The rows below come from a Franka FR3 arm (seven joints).
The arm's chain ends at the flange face. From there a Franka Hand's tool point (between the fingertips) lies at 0.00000 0.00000 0.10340 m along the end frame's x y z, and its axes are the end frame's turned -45 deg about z.
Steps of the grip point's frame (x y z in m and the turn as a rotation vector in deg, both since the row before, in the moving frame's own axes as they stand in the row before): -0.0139 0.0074 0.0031 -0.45 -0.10 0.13; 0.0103 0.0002 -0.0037 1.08 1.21 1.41; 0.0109 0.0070 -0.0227 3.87 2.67 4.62; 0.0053 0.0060 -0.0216 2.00 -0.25 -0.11; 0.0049 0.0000 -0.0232 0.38 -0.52 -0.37; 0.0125 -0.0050 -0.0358 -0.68 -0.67 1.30; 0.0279 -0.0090 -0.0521 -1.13 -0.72 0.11
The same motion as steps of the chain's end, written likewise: -0.0050 0.0144 0.0031 -0.39 0.25 0.13; 0.0072 -0.0042 -0.0037 1.62 0.09 1.41; 0.0138 0.0056 -0.0224 4.62 -0.85 4.62; 0.0109 0.0027 -0.0215 1.24 -1.59 -0.11; 0.0046 -0.0036 -0.0232 -0.10 -0.64 -0.37; 0.0053 -0.0141 -0.0358 -0.95 0.01 1.30; 0.0128 -0.0285 -0.0521 -1.31 0.29 0.11
